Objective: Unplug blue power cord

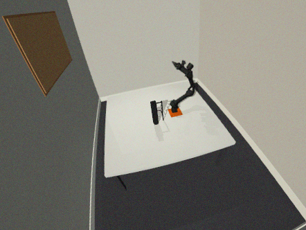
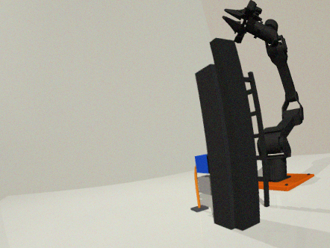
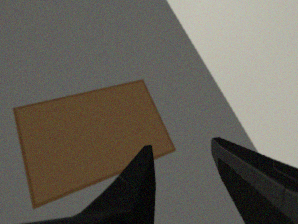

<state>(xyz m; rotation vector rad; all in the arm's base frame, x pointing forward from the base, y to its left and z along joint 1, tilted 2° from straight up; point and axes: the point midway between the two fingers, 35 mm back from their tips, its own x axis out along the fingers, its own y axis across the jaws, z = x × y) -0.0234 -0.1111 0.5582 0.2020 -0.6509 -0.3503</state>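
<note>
Right now my gripper tip is 47 cm above the blue plug, 26 cm short of it and 18 cm to the right of it. Also, from my gripper tip: pad: 59 cm below, 27 cm ahead, 12 cm to the left; then thin black ladder-like frame: 45 cm below, 24 cm to the left, 18 cm ahead; then black upright power strip: 45 cm below, 26 cm to the left, 26 cm ahead.
</note>
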